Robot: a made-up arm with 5 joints. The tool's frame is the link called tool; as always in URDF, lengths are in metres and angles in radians.
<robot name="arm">
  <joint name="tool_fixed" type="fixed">
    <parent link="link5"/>
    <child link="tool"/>
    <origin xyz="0 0 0" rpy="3.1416 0 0"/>
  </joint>
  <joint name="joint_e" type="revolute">
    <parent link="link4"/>
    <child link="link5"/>
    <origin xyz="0.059 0 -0.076" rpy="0 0 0"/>
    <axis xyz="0 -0.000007 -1"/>
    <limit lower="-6.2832" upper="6.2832" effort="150" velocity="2.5"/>
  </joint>
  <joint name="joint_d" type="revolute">
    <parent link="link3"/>
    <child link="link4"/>
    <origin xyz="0.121 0 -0.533" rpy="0 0 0"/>
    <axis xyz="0 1 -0.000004"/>
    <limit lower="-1.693" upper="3.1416" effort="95" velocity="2.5"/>
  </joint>
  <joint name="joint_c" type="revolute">
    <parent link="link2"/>
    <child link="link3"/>
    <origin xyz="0.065 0 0.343" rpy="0 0 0"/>
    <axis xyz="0 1 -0.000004"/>
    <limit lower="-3.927" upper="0.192" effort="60" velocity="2.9"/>
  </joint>
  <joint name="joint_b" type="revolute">
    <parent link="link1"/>
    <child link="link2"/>
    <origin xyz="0 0 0" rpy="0 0 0"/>
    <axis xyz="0 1 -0.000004"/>
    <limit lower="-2.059" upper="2.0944" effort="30" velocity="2.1"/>
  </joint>
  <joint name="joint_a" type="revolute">
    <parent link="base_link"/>
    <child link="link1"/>
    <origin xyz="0 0 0.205" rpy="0 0 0"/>
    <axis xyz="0 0 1"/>
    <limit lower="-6.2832" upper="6.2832" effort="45" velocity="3.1"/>
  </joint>
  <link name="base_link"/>
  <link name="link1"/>
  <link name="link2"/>
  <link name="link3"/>
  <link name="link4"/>
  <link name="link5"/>
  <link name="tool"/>
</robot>
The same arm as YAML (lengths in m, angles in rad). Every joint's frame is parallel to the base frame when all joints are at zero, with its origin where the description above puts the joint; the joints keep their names.
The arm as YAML. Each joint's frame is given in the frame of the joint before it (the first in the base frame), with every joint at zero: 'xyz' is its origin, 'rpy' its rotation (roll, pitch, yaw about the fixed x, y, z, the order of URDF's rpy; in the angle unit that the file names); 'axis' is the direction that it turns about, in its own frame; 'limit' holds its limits. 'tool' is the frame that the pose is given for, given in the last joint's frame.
units:
  length: m
  angle: rad
joints:
  - name: joint_a
    type: revolute
    origin:
      xyz: [0.0, 0.0, 0.205]
      rpy: [0.0, 0.0, 0.0]
    axis: [0.0, 0.0, 1.0]
    limit:
      lower: -6.2832
      upper: 6.2832
  - name: joint_b
    type: revolute
    origin:
      xyz: [0.0, 0.0, 0.0]
      rpy: [0.0, 0.0, 0.0]
    axis: [0.0, 1.0, 0.0]
    limit:
      lower: -2.059
      upper: 2.0944
  - name: joint_c
    type: revolute
    origin:
      xyz: [0.065, 0.0, 0.343]
      rpy: [0.0, 0.0, 0.0]
    axis: [0.0, 1.0, 0.0]
    limit:
      lower: -3.927
      upper: 0.192
  - name: joint_d
    type: revolute
    origin:
      xyz: [0.121, 0.0, -0.533]
      rpy: [0.0, 0.0, 0.0]
    axis: [0.0, 1.0, 0.0]
    limit:
      lower: -1.693
      upper: 3.1416
  - name: joint_e
    type: revolute
    origin:
      xyz: [0.059, 0.0, -0.076]
      rpy: [0.0, 0.0, 0.0]
    axis: [0.0, 0.0, -1.0]
    limit:
      lower: -6.2832
      upper: 6.2832
tool:
  origin:
    xyz: [0.0, 0.0, 0.0]
    rpy: [-3.1416, 0.0, 0.0]

